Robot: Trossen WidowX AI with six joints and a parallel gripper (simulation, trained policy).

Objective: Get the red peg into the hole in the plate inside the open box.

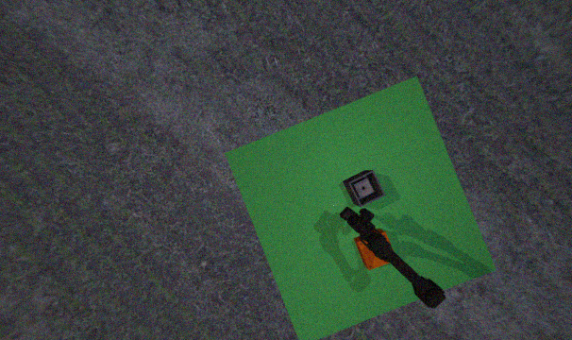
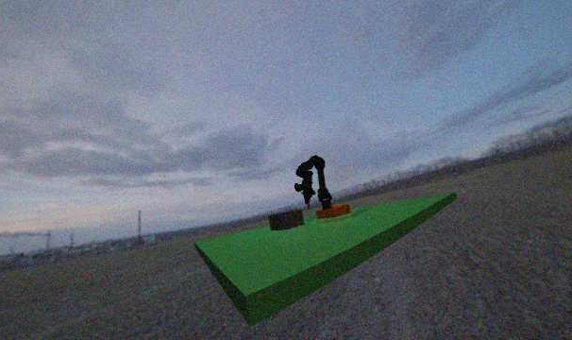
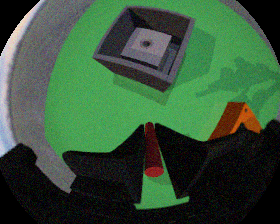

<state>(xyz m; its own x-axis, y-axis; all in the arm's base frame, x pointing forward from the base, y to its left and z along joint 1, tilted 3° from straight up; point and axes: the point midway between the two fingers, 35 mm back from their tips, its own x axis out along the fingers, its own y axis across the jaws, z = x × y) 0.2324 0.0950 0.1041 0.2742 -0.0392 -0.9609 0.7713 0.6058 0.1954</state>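
The grey box lies 10 cm ahead of my gripper tip, 13 cm to the right of it and 9 cm below it. From my gripper tip the other things lie so: red peg: 1 cm behind, 1 cm to the left, 1 cm above.
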